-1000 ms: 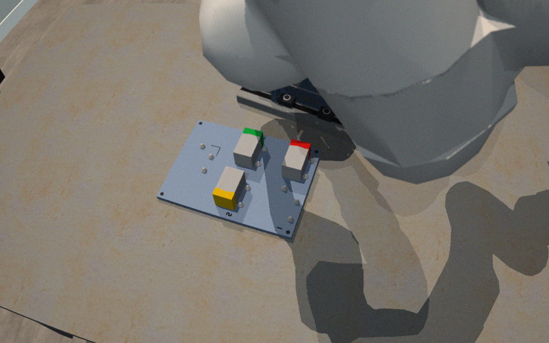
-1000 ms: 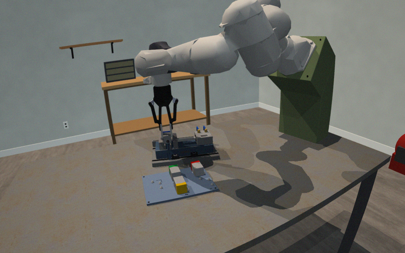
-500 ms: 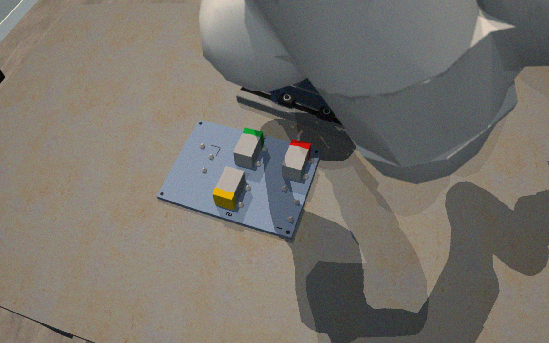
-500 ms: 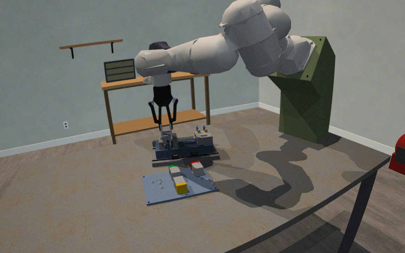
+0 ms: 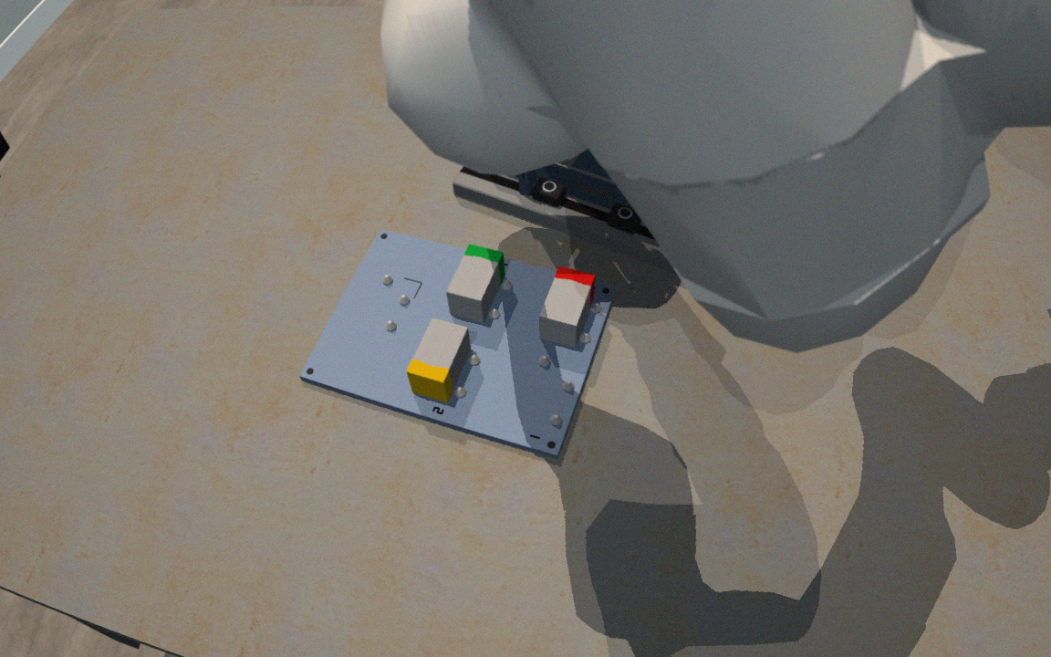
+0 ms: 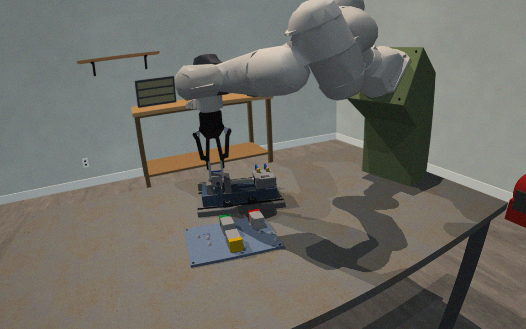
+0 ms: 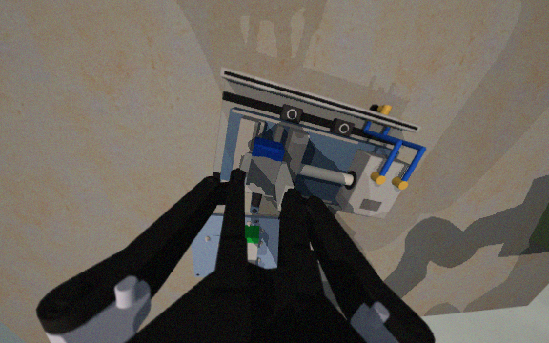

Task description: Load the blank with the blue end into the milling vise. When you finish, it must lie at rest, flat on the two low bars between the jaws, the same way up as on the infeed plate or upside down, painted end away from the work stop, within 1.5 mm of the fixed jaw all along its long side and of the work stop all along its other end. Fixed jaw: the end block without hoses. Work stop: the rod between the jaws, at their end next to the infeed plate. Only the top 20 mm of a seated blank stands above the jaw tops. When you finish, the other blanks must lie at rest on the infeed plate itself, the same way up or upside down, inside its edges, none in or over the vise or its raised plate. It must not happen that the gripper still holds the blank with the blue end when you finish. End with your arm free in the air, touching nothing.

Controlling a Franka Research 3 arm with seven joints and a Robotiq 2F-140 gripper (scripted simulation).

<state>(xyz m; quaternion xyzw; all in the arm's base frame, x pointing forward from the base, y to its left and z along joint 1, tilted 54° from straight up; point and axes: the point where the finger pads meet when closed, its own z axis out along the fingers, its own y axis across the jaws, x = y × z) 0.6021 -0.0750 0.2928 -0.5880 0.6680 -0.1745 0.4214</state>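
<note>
The blue-ended blank is 4 cm below my hand. Also, from my hand: fixed jaw: 6 cm below, 3 cm ahead; grey rod: 9 cm behind, 6 cm below, 1 cm to the right; work stop: 5 cm to the left, 4 cm below, 1 cm behind.
</note>
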